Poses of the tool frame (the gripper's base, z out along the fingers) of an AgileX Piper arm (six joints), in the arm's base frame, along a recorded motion.
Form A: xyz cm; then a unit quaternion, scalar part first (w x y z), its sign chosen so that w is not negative.
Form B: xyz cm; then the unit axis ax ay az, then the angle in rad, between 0 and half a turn. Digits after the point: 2 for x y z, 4 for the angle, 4 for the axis.
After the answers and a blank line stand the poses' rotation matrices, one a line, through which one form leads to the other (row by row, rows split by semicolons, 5 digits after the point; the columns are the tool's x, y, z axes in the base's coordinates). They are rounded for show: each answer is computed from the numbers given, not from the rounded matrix.
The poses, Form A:
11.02 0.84 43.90 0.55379 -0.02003 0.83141 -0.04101
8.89 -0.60 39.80 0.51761 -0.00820 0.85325 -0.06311
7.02 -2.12 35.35 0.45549 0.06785 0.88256 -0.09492
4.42 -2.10 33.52 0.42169 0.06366 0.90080 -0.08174
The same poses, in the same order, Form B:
11.02 0.84 43.90 -0.0241 0.9985 -0.0493 1.9678
8.89 -0.60 39.80 -0.0096 0.9972 -0.0738 2.0535
7.02 -2.12 35.35 0.0762 0.9914 -0.1066 2.1957
4.42 -2.10 33.52 0.0702 0.9935 -0.0901 2.2710

-0.38584 0.01212 0.92249; -0.07873 0.99583 -0.04601; -0.91920 -0.09038 -0.38328
-0.46403 0.05134 0.88433; -0.07933 0.99190 -0.09921; -0.88226 -0.11619 -0.45620
-0.57585 0.20623 0.79112; 0.03329 0.97277 -0.22936; -0.81688 -0.10574 -0.56704
-0.63625 0.18363 0.74931; 0.04575 0.97853 -0.20095; -0.77013 -0.09357 -0.63099

